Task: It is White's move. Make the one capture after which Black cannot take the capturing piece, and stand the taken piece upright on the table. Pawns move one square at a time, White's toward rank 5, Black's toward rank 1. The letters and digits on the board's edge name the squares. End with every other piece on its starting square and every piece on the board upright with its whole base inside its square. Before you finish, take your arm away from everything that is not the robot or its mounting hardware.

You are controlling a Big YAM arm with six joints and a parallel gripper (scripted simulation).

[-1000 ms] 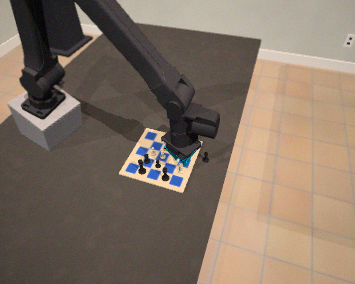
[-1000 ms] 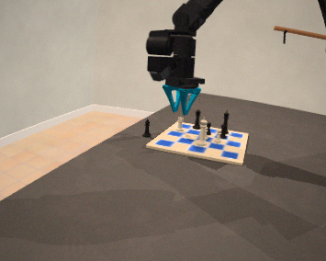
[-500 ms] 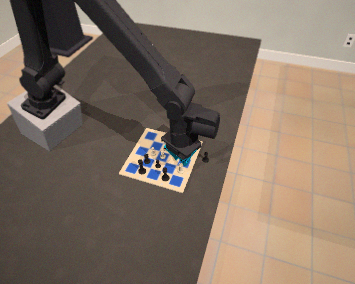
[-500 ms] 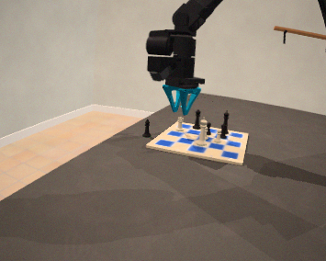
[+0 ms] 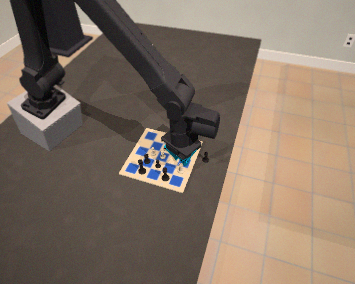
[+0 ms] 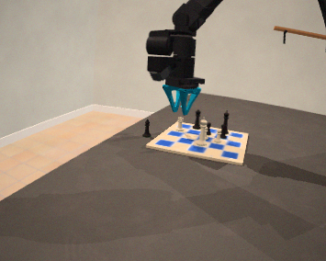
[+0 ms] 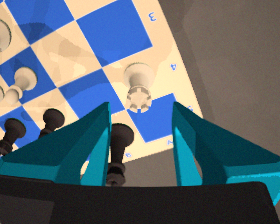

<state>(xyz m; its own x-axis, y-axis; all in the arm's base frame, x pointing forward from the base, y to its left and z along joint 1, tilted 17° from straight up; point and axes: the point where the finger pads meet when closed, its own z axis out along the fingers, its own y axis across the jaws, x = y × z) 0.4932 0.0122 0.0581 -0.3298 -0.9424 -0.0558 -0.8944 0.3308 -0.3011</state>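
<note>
Now: hand 8 cm past the blue-and-cream chessboard, 6 cm above it and 3 cm to the right of it. From my hand the other things lie so: tall white piece: 8 cm behind, 7 cm to the left, 2 cm below; then tall black piece: 12 cm behind, 5 cm to the right, 2 cm below.
</note>
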